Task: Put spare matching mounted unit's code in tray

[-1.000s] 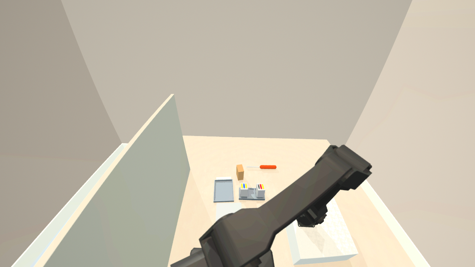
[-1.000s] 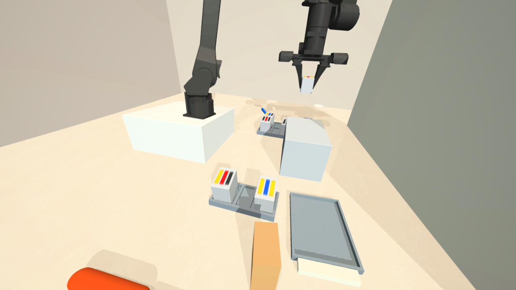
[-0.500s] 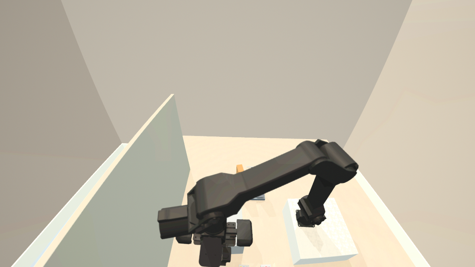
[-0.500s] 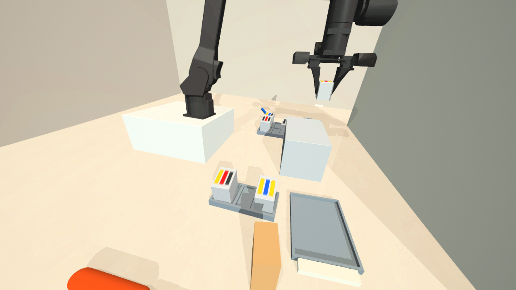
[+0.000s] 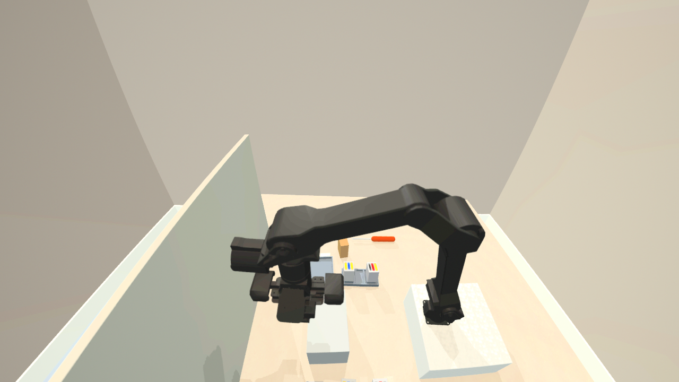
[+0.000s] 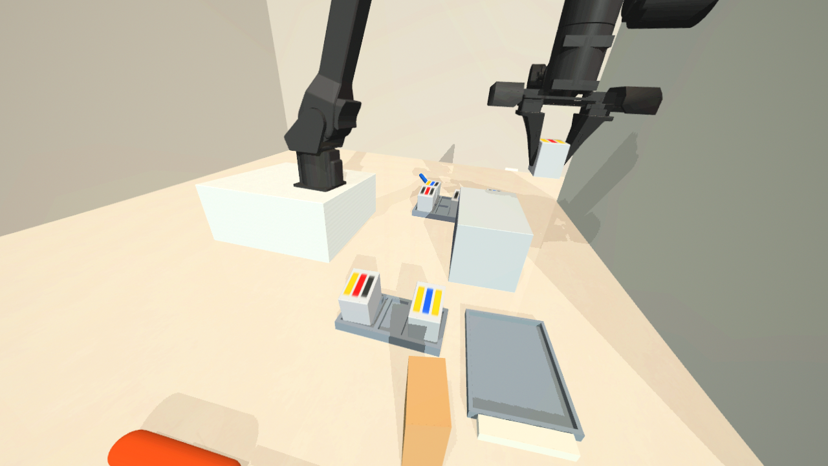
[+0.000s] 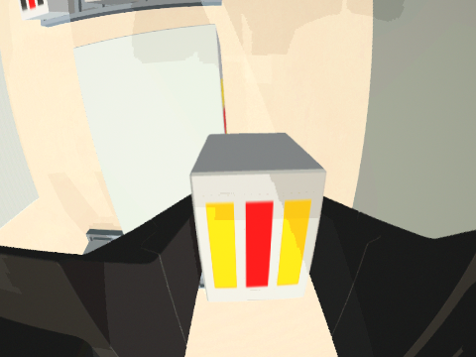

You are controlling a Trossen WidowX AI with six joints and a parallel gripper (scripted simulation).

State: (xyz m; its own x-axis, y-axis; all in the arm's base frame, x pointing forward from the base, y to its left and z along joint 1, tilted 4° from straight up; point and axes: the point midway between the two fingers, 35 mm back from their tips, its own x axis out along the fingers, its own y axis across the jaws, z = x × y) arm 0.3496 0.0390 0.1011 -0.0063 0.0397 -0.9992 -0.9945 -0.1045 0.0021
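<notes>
My gripper tip is 20 cm to the left of the grey tray and 17 cm above it. From my gripper tip the other things lie so: grey-green wall panel (17 cm ahead, 5 cm above, 3 cm to the left); grey mounted unit (12 cm below, 6 cm behind); grey rack (20 cm to the right, 16 cm below, 15 cm behind).
</notes>
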